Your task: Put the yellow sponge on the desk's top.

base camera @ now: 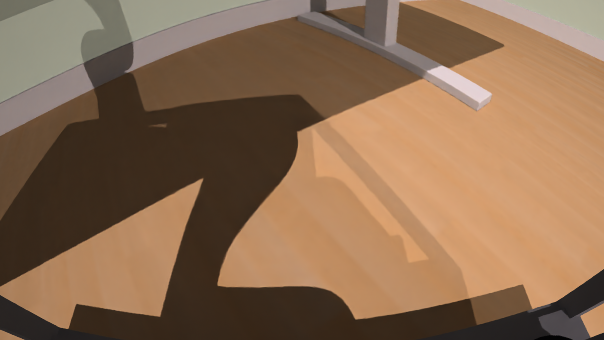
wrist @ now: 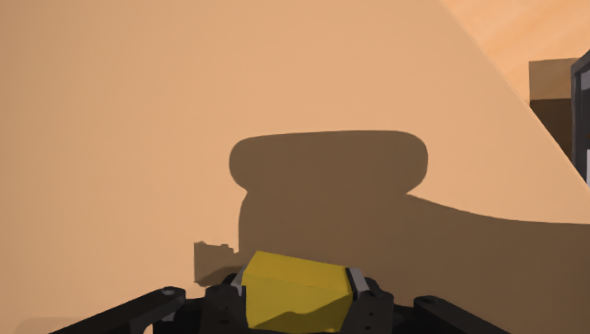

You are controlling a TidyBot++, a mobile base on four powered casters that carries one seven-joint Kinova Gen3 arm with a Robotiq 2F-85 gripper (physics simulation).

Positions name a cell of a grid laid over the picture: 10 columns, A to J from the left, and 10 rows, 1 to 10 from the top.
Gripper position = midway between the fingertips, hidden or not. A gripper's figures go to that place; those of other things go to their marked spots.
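Scene:
Distance of my gripper (wrist: F9): 0.17 m from the lens. A desk (wrist: C5) is 0.25 m from the lens.

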